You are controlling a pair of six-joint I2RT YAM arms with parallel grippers.
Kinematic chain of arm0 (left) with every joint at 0, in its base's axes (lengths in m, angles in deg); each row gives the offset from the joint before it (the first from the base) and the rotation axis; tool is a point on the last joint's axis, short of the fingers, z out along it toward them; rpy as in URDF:
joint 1: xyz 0 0 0.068 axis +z
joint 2: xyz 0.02 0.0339 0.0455 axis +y
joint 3: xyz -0.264 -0.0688 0 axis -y
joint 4: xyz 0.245 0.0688 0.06 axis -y
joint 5: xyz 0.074 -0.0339 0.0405 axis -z
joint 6: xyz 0.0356 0 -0.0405 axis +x
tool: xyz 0 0 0 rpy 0 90 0
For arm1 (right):
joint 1: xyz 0 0 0.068 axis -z
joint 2: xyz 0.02 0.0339 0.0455 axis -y
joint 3: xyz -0.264 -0.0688 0 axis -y
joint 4: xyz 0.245 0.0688 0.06 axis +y
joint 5: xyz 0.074 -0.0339 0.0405 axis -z
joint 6: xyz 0.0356 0 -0.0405 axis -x
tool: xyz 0 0 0 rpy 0 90 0
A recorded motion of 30 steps. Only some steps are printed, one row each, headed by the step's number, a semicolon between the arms.
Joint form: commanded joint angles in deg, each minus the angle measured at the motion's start. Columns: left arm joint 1, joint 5, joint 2, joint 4, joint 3, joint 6; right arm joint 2, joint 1, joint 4, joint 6, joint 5, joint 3.
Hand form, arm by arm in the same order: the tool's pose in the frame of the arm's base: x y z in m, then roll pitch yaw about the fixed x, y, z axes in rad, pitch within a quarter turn. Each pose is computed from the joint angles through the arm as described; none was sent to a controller.
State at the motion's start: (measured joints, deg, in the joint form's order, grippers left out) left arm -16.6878 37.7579 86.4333 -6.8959 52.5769 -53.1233; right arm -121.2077 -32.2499 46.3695 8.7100 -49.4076 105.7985
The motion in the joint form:
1: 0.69 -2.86 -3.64 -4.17 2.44 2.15; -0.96 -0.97 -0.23 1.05 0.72 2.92
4: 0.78 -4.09 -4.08 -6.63 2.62 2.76; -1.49 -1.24 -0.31 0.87 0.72 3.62
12: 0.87 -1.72 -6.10 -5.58 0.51 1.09; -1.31 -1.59 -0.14 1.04 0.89 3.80
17: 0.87 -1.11 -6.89 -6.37 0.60 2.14; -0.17 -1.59 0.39 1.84 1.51 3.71
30: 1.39 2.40 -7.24 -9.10 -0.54 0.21; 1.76 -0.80 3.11 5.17 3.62 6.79
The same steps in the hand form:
1: 0.2943 -0.1056 0.2496 -2.1251 0.2133 -2.7107; 0.3720 0.2756 0.2543 2.3711 0.6544 -2.4203
4: 0.2916 -0.1036 0.2492 -2.1584 0.2069 -2.7052; 0.3727 0.2786 0.2539 2.3702 0.6565 -2.4179
12: 0.2829 -0.1019 0.2492 -2.1236 0.1777 -2.7131; 0.3707 0.2806 0.2560 2.3756 0.6615 -2.4083
17: 0.2802 -0.1015 0.2526 -2.1190 0.1902 -2.7299; 0.3678 0.2784 0.2637 2.3971 0.6787 -2.3926
30: 0.2734 -0.0986 0.2452 -2.1232 0.0882 -2.7499; 0.3674 0.2695 0.2914 2.4862 0.7494 -2.3342

